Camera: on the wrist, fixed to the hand. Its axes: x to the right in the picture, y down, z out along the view.
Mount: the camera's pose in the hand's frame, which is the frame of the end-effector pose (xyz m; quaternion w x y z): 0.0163 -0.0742 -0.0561 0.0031 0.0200 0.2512 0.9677
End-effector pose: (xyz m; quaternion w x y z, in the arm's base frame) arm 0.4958 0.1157 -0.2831 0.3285 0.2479 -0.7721 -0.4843
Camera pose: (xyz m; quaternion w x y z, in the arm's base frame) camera 0.5317 0.0412 -0.3286 0.6587 -0.6182 -0.1695 0.3941
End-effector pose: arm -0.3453 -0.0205 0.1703 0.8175 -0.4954 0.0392 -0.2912
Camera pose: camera -0.3840 -0.0982 0.2074 0.2844 0.1259 0.6790 0.6650
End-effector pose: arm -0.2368 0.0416 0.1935 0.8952 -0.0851 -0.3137 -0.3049
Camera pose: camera -0.2426 -0.0450 0.1564 0.3783 -0.2093 0.3002 0.8503
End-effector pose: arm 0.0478 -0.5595 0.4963 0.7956 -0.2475 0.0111 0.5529
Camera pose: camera 0.1342 -0.5878 0.4706 0.5304 0.1130 -0.4505 -0.7092
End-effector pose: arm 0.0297 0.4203 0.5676 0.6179 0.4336 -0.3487 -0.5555
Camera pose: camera 0.0547 0.4120 0.4769 0.6184 -0.1842 -0.2766 0.7121
